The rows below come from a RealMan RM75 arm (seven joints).
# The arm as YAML. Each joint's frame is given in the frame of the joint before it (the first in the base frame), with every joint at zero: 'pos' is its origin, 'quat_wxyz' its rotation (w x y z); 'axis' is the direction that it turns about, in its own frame. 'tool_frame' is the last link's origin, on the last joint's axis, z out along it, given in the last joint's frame.
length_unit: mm
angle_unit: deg
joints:
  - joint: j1
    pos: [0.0, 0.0, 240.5]
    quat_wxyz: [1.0, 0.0, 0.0, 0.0]
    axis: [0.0, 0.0, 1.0]
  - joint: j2
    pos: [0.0, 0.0, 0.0]
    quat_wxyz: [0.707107, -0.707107, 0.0, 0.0]
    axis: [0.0, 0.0, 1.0]
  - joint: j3
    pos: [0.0, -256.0, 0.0]
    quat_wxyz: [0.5, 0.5, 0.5, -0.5]
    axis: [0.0, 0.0, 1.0]
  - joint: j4
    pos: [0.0, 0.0, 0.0]
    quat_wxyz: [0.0, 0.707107, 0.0, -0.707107]
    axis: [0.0, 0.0, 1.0]
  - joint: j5
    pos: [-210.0, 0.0, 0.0]
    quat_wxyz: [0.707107, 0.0, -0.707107, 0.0]
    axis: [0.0, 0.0, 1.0]
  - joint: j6
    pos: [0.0, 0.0, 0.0]
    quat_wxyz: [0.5, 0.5, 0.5, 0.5]
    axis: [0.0, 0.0, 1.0]
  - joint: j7
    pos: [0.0, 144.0, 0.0]
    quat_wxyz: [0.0, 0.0, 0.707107, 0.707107]
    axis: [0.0, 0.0, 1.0]
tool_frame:
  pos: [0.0, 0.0, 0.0]
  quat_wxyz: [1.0, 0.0, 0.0, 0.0]
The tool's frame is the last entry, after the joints.
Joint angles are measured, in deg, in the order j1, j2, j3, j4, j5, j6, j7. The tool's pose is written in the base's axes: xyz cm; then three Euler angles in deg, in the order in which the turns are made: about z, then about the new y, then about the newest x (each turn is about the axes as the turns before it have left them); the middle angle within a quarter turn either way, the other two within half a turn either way. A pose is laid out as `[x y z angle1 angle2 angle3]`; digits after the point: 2 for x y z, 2 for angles.
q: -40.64 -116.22 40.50 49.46 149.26 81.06 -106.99
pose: [-27.22 38.96 4.35 35.96 -0.72 -156.91]
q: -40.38 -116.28 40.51 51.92 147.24 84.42 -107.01
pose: [-26.21 38.72 4.83 34.64 -1.93 -158.78]
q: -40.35 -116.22 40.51 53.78 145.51 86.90 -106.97
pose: [-25.31 38.63 5.29 33.28 -2.94 -160.08]
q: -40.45 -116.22 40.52 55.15 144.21 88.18 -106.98
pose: [-24.58 38.71 5.64 32.08 -3.85 -160.56]
